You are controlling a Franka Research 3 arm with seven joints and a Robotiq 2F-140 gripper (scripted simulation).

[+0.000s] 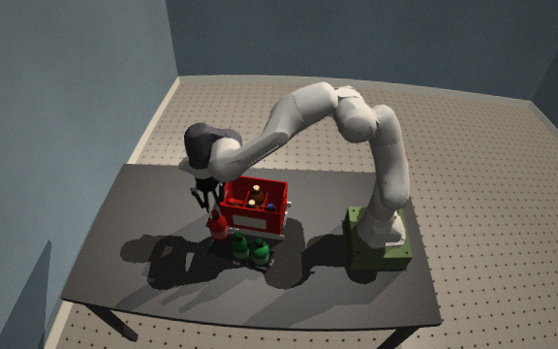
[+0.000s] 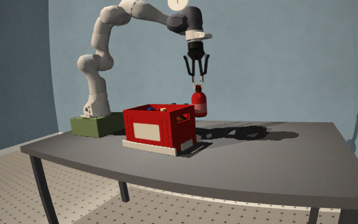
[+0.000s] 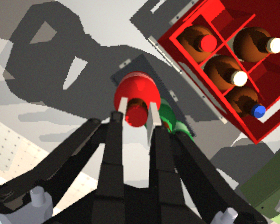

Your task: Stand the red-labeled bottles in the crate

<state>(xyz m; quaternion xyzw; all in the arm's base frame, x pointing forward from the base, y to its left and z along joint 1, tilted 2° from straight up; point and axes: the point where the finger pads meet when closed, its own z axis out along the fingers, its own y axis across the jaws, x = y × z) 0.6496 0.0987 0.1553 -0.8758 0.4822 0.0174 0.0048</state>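
Right now the red-labeled bottle is 90 mm below my hand. Round my hand: red crate (190 mm to the right, 180 mm below, 110 mm behind).
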